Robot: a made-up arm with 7 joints. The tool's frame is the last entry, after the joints.
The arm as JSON. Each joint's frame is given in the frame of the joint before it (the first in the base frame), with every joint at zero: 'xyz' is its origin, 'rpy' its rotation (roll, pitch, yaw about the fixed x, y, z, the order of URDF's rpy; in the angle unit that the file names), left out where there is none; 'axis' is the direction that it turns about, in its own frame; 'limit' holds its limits. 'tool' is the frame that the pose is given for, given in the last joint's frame.
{
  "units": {
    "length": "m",
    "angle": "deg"
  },
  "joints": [
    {
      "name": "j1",
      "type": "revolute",
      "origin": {
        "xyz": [
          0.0,
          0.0,
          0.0
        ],
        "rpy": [
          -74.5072,
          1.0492,
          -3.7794
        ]
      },
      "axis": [
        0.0,
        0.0,
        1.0
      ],
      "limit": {
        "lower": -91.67,
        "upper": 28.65
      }
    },
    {
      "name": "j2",
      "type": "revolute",
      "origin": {
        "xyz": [
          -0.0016,
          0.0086,
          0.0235
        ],
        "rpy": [
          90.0,
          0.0,
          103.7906
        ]
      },
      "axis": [
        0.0,
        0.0,
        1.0
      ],
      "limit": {
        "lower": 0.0,
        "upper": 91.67
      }
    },
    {
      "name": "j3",
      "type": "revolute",
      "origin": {
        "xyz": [
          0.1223,
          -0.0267,
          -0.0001
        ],
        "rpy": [
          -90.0,
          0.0,
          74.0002
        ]
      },
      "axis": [
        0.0,
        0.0,
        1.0
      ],
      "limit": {
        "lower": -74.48,
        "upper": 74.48
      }
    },
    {
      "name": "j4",
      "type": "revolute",
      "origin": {
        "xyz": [
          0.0,
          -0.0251,
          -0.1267
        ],
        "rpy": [
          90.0,
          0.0,
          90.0
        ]
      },
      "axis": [
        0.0,
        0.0,
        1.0
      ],
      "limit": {
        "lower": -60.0,
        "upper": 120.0
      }
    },
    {
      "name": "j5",
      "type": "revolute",
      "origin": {
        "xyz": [
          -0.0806,
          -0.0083,
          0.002
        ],
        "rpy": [
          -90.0,
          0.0,
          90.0
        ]
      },
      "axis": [
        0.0,
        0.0,
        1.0
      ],
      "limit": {
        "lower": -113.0,
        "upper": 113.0
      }
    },
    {
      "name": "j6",
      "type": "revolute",
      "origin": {
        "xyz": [
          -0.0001,
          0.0,
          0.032
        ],
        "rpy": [
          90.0,
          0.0,
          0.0
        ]
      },
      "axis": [
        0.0,
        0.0,
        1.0
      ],
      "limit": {
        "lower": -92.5,
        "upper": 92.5
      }
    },
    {
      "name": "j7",
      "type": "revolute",
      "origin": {
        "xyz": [
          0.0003,
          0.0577,
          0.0
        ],
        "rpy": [
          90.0,
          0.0,
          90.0
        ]
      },
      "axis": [
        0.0,
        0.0,
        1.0
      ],
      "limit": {
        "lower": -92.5,
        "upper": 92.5
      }
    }
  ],
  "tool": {
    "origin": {
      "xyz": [
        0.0,
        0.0,
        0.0
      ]
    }
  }
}
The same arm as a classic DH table. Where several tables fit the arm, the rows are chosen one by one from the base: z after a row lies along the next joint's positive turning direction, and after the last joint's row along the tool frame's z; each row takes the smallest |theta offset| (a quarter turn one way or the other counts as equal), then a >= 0, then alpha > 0; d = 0 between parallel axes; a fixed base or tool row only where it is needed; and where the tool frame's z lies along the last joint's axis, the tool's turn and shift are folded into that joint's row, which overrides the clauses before.
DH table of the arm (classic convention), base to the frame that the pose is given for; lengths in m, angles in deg. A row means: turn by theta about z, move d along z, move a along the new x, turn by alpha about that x. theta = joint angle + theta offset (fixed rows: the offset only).
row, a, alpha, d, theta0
base (fixed), 0, -74.51, 0, -4.07
j1, -0.0087, -90, 0.0235, -75.12
j2, -0.008, 90, 0.0004, 74
j3, 0.0251, -90, -0.2516, 90
j4, 0.0083, 90, 0.002, 90
j5, 0.0001, -90, 0.1126, 0
j6, 0.0577, 90, 0, -90
j7, 0, 0, 0.0003, 0
Joint limits (deg, base to tool): -91.67..28.65 0..91.67 -74.48..74.48 -60..120 -113..113 -92.5..92.5 -92.5..92.5

